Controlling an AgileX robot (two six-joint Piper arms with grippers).
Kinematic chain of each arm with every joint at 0, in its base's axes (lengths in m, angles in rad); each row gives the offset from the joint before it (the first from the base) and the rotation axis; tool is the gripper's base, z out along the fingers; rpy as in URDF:
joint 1: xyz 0 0 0.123 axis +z
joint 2: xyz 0 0 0 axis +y
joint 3: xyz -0.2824 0 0.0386 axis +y
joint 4: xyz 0.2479 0 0.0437 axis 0.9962 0 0.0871
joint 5: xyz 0 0 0 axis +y
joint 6: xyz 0.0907 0 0.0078 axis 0.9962 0 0.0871
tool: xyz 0 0 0 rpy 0 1.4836 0
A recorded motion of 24 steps. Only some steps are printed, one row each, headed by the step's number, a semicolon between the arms.
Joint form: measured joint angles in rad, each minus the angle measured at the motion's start. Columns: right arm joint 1, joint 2, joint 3, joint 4, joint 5, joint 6; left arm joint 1, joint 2, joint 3, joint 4, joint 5, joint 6.
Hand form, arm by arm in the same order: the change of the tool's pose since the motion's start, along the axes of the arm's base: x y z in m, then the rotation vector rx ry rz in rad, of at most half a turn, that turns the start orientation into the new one. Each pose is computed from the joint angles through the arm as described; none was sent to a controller.
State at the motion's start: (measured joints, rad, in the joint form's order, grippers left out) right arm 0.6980 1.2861 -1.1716 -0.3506 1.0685 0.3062; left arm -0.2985 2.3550 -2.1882 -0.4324 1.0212 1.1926
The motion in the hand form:
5: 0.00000 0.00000 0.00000 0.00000 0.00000 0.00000; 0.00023 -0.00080 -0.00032 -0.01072 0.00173 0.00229
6: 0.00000 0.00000 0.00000 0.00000 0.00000 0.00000; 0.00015 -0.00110 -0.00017 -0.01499 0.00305 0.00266
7: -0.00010 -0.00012 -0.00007 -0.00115 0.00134 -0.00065; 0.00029 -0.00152 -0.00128 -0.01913 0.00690 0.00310
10: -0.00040 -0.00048 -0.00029 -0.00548 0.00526 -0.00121; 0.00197 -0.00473 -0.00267 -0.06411 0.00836 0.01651
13: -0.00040 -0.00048 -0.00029 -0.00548 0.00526 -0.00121; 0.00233 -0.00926 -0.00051 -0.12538 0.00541 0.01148
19: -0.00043 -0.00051 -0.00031 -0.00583 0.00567 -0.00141; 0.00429 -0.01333 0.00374 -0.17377 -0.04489 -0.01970
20: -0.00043 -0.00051 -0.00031 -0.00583 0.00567 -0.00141; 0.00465 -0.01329 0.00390 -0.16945 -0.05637 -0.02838
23: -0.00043 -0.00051 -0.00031 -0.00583 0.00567 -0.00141; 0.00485 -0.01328 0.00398 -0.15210 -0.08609 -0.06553
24: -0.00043 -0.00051 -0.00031 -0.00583 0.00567 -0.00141; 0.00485 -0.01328 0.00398 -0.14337 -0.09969 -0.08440
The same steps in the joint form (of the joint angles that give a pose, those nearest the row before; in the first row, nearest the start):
5: 0.0000 0.0000 0.0000 0.0000 0.0000 0.0000; 0.0000 0.0015 0.0000 -0.0109 -0.0033 0.0000
6: 0.0000 0.0000 0.0000 0.0000 0.0000 0.0000; 0.0000 0.0015 0.0000 -0.0154 -0.0033 0.0000
7: 0.0000 0.0000 0.0000 0.0000 0.0019 0.0000; 0.0000 0.0040 0.0000 -0.0205 -0.0034 0.0000
10: 0.0000 0.0000 0.0000 0.0000 0.0075 -0.0016; 0.0000 0.0111 0.0000 -0.0649 -0.0246 0.0000
13: 0.0000 0.0000 0.0000 0.0000 0.0075 -0.0016; 0.0000 0.0132 -0.0001 -0.1352 -0.0398 0.0245
19: 0.0000 0.0000 0.0000 0.0000 0.0081 -0.0016; 0.0000 0.0132 0.0000 -0.2060 -0.0755 0.0995
20: 0.0000 0.0000 0.0000 0.0000 0.0081 -0.0016; 0.0000 0.0132 0.0000 -0.2060 -0.0797 0.1138
23: 0.0000 0.0000 0.0000 0.0000 0.0081 -0.0016; 0.0000 0.0132 0.0000 -0.2060 -0.0822 0.1643
24: 0.0000 0.0000 0.0000 0.0000 0.0081 -0.0016; 0.0000 0.0132 0.0000 -0.2060 -0.0822 0.1892

